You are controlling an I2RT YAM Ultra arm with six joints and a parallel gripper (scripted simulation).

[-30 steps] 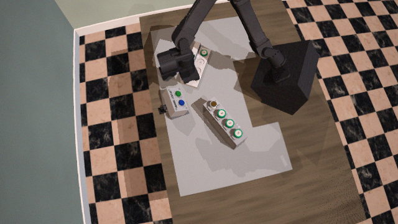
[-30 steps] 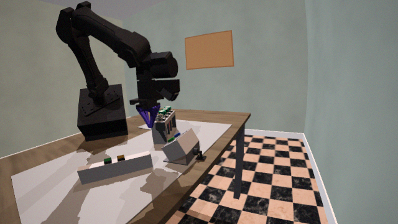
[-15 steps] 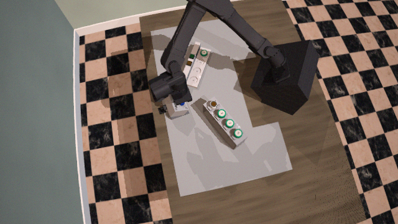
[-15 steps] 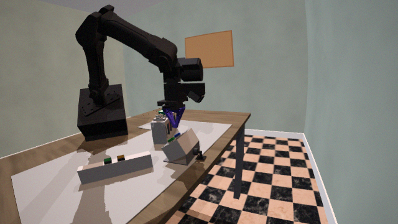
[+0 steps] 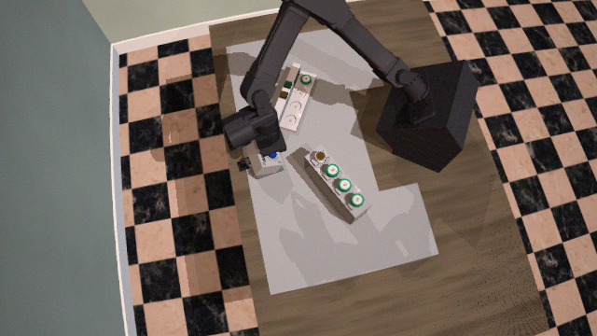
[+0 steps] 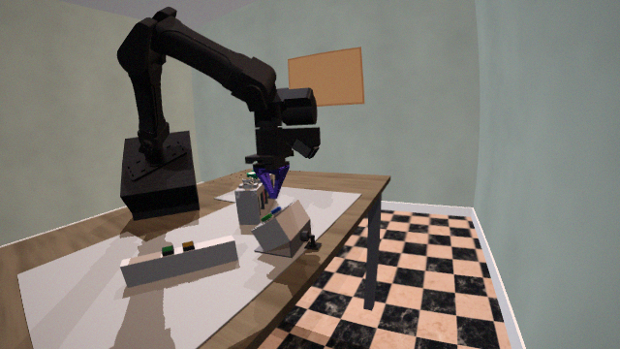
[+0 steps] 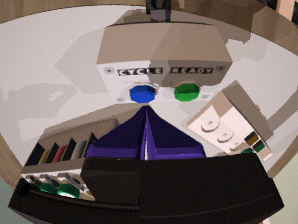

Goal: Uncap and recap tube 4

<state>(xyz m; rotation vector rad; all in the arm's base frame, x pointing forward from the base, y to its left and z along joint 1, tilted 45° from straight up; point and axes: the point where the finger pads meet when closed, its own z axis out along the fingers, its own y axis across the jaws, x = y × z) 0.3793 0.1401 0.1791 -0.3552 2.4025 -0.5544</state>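
My hand is 40 mm above the blue cycle key. Also, from my hand: cap 3: 150 mm behind, 100 mm to the left, 10 mm above; then cap 2: 180 mm behind, 140 mm to the left, 10 mm above; then green ready key: 10 mm ahead, 40 mm to the right, 40 mm below.
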